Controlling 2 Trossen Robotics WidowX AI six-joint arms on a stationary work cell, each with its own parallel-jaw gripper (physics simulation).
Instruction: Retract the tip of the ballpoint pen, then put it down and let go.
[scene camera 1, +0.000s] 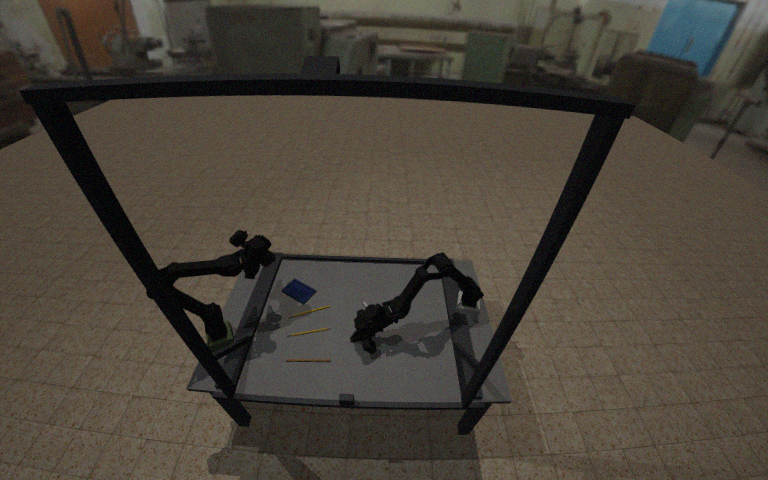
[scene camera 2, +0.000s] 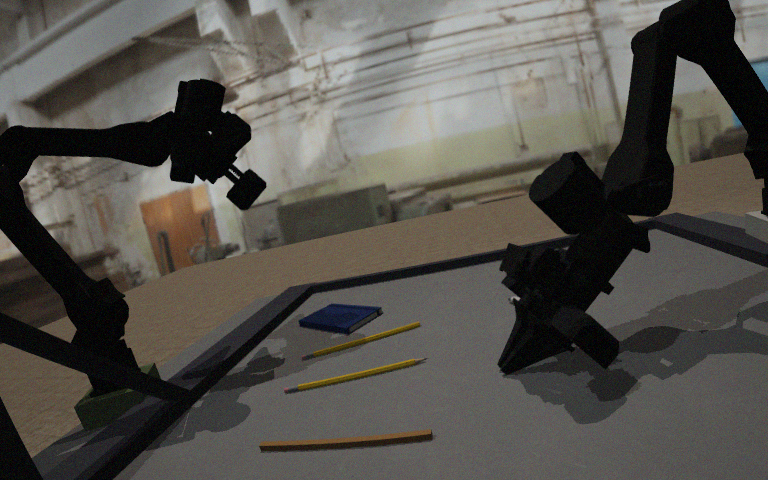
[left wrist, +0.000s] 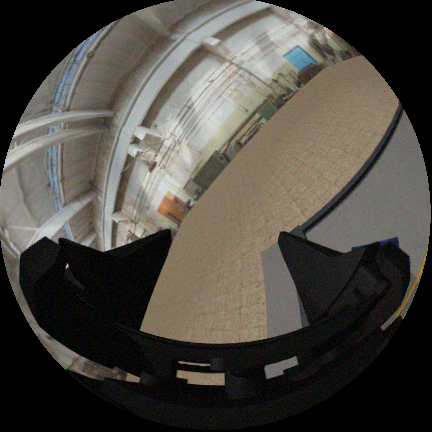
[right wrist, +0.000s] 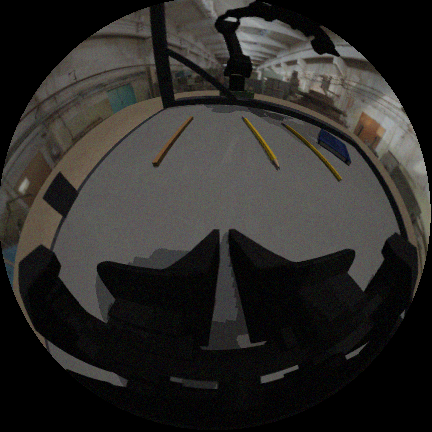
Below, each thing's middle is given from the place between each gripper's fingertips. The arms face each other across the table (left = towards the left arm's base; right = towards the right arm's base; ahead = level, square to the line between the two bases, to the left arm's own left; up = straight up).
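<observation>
Positions counted from my right hand: blue notepad (scene camera 2: 340, 318), 22 cm to the left and 30 cm ahead; green object (scene camera 2: 99, 411), 54 cm to the left, 8 cm ahead, 2 cm above.
My left gripper is 140 mm to the left of the notepad, 40 mm past it and 320 mm above it. From my left hand, the green object is 180 mm to the left, 260 mm behind and 300 mm below.
</observation>
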